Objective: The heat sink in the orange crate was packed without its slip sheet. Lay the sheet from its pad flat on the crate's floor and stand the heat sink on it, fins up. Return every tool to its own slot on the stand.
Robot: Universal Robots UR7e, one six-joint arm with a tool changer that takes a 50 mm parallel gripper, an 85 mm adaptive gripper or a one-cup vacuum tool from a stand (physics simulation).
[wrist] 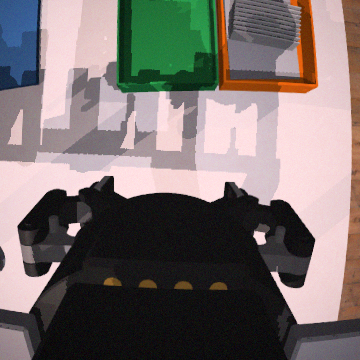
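Places are measured from the arm's base along level axes (x left, y ahead, z down), in millimetres.
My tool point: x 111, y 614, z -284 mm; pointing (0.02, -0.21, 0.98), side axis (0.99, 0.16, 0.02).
Note:
Ahead of a thing's pixels: the offset from my tool point to its top centre. "*": to the spot under its first point. Level surfaces: height alone.
The heat sink {dx +166, dy -252, dz +336 mm} (pixel 265 22) is a grey finned block inside the orange crate {dx +162, dy -243, dz +328 mm} (pixel 270 86), at the top right of the wrist view. Its parallel fins show from above, and it lies toward the far part of the visible crate. A flat grey surface {* dx +137, dy -187, dz +366 mm} (pixel 250 67) shows on the crate's floor beside it; I cannot tell whether it is a sheet. My gripper (pixel 169 187), the black adaptive one with two jointed fingers, is open, with its fingertips wide apart and nothing between them. It is well short of the crates. The sheet pad and the tool stand do not show.
A green crate {dx +19, dy -256, dz +328 mm} (pixel 165 45) stands directly left of the orange crate. Part of a blue crate {* dx -217, dy -266, dz +361 mm} (pixel 17 47) shows at the top left. Shadows fall across the white table {dz +371 mm} (pixel 310 140). A wooden floor (pixel 354 200) shows beyond the table's right edge. A dark object is cut off at the left edge.

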